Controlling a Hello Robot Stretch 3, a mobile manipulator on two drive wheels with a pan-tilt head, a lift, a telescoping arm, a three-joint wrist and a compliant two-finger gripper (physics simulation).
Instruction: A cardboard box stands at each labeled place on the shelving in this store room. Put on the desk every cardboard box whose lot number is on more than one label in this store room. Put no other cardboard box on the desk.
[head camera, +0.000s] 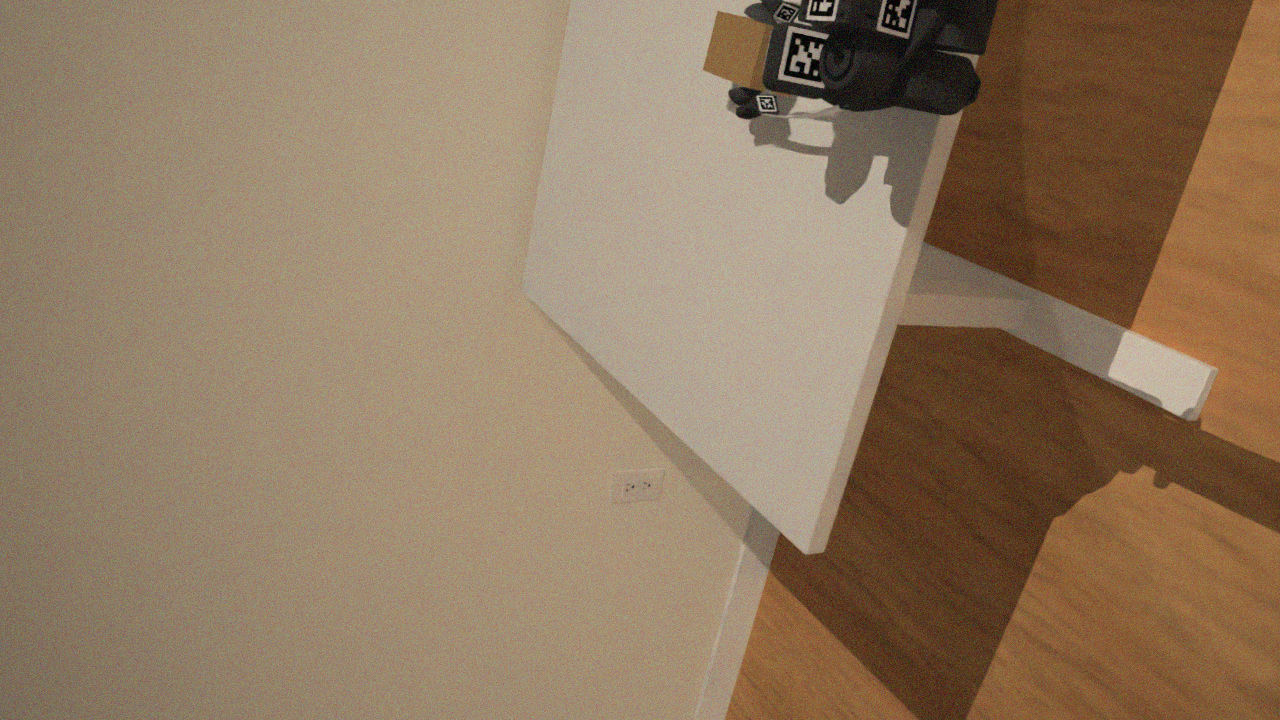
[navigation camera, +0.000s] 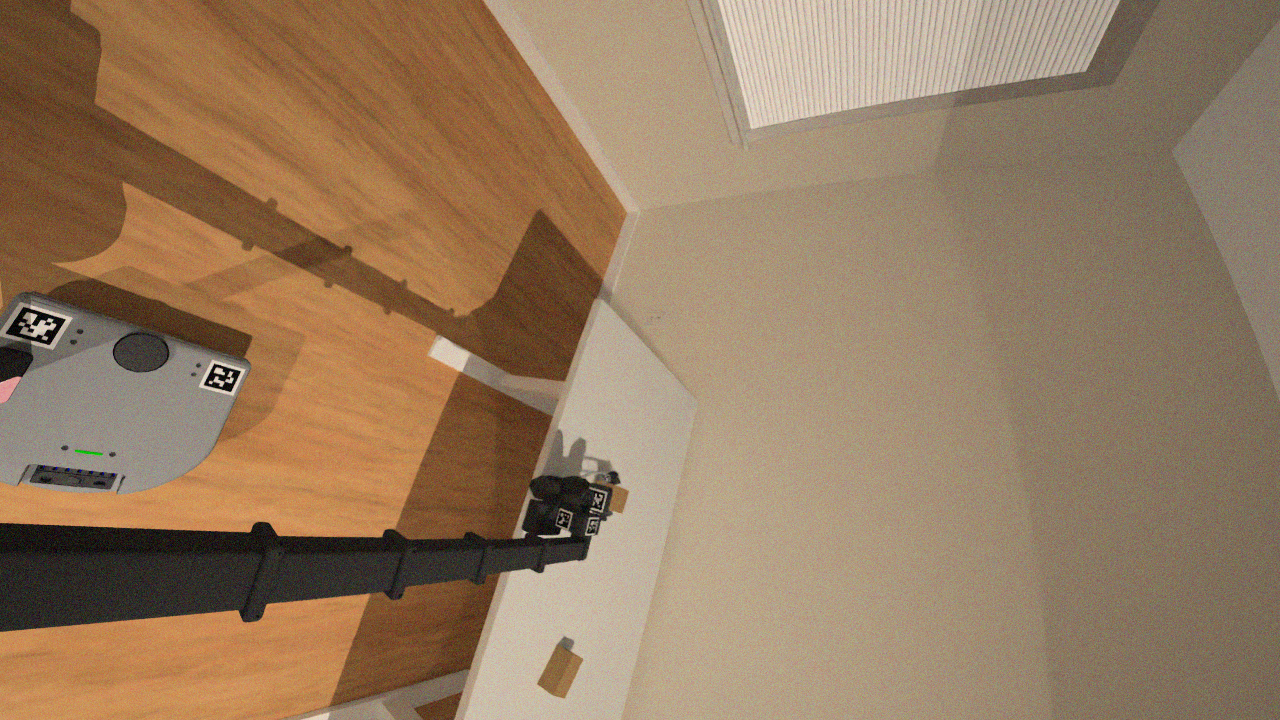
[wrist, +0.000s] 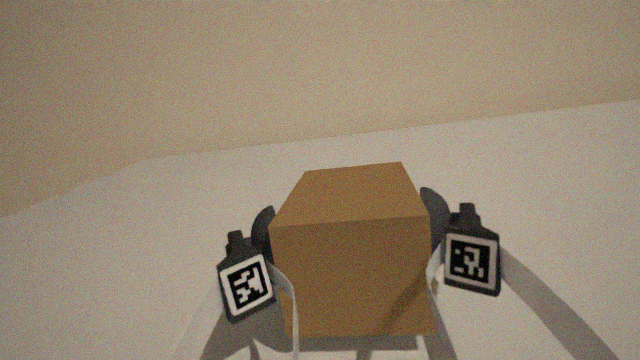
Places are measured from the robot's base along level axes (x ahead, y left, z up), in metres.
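Pixels of known places: gripper, between the fingertips: (head camera: 746, 54) (navigation camera: 612, 496); robot's base, origin of its link: (navigation camera: 142, 350).
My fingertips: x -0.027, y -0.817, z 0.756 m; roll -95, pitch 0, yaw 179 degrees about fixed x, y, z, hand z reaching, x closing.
For each thing: its middle in the pictures, then the offset to it from my fingertips. "spot": a spot on its surface instead. Level surfaces: height alone.
- white desk, height of its surface: dz -0.035 m
- second cardboard box, middle of its body: (navigation camera: 560, 671) dx -0.426, dy +0.020, dz -0.010 m
- window, a spot on its surface: (navigation camera: 895, 53) spot: dx +1.602, dy -0.070, dz +0.658 m
A cardboard box (head camera: 735, 49) (navigation camera: 619, 498) (wrist: 352, 275) is between the two fingers of my gripper (head camera: 750, 55) (navigation camera: 612, 497) (wrist: 347, 223), which is shut on it. The box is upright over the white desk (head camera: 671, 268) (navigation camera: 640, 394) (wrist: 550, 165), with its shadow close beneath it; I cannot tell whether its bottom touches the desk top. No label shows on its visible faces. A second cardboard box (navigation camera: 560, 671) lies on the desk farther along, at the bottom of the navigation view. The shelving and lot labels do not show.
The wall (head camera: 268, 358) (navigation camera: 850, 402) runs along the desk's back edge. My extended arm (navigation camera: 331, 568) reaches over the desk's front edge. A desk foot (head camera: 1163, 371) (navigation camera: 452, 353) stands out on the floor beside my base (navigation camera: 134, 411). A window (navigation camera: 895, 53) is in the adjoining wall.
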